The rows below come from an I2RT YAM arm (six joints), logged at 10 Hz.
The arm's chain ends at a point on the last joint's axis. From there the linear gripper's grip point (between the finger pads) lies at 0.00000 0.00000 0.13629 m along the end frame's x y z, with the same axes.
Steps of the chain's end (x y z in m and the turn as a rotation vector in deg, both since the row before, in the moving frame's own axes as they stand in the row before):
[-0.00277 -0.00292 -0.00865 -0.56 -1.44 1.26]
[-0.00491 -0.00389 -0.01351 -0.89 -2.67 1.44]
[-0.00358 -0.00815 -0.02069 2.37 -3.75 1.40]
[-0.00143 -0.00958 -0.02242 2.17 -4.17 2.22]
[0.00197 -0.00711 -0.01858 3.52 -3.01 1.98]
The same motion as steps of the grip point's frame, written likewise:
[-0.00621 -0.00163 -0.00870 -0.56 -1.44 1.26]
[-0.01128 -0.00185 -0.01367 -0.89 -2.67 1.44]
[-0.01242 -0.01389 -0.02110 2.37 -3.75 1.40]
[-0.01124 -0.01493 -0.02288 2.17 -4.17 2.22]
[-0.00504 -0.01560 -0.01902 3.52 -3.01 1.98]

